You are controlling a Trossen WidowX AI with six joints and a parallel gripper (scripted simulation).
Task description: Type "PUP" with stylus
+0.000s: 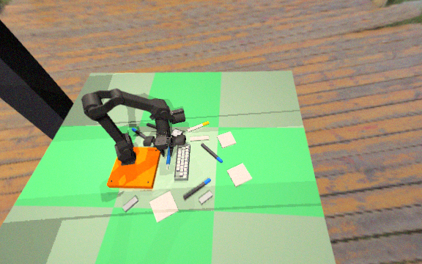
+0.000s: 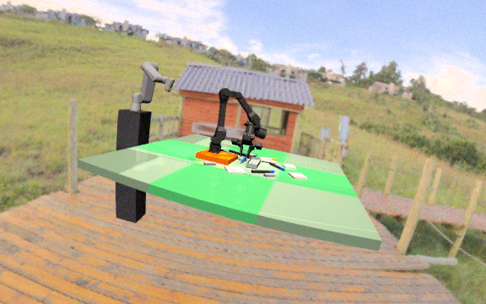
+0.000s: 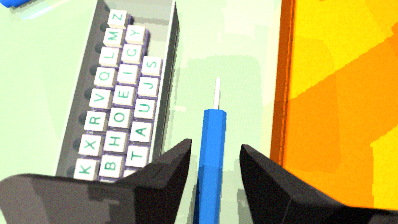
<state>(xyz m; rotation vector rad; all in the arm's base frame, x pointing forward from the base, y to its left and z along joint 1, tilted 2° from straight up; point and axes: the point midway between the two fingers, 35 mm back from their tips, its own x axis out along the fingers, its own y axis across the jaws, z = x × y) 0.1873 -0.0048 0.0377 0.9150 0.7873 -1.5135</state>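
Right now my gripper tip is 10 mm to the left of the blue stylus and 20 mm above it. Also, from my gripper tip: white sheet 20 mm behind, 220 mm to the right, 30 mm below.
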